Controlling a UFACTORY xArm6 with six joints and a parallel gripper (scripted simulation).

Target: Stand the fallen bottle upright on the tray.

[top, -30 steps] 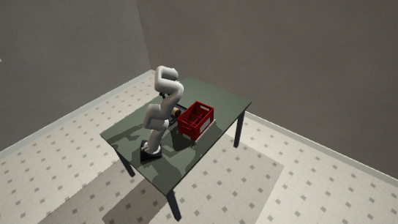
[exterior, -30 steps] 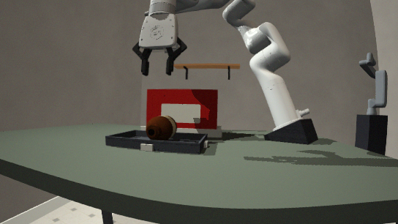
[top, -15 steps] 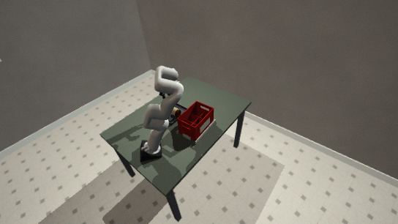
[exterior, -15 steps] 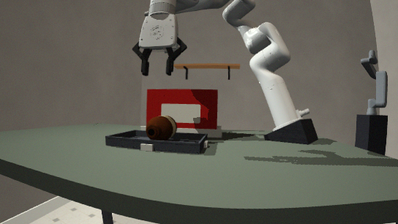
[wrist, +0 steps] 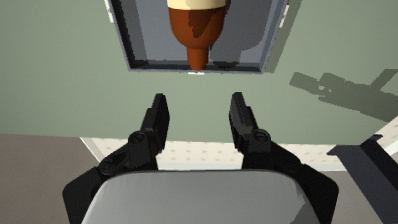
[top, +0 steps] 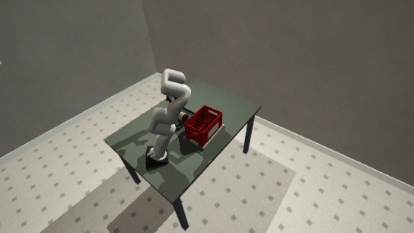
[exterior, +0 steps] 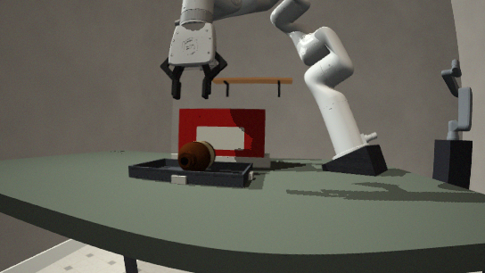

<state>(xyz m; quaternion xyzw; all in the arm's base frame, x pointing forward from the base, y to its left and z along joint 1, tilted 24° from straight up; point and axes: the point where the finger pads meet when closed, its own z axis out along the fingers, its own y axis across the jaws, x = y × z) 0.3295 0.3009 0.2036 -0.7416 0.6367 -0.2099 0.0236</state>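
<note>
Now: hand 15 cm above the brown bottle, 5 cm to the left of it and 1 cm short of it. Round my hand: dark tray: 18 cm below, 5 cm to the right; then crate: 34 cm to the right, 10 cm below, 1 cm ahead.
</note>
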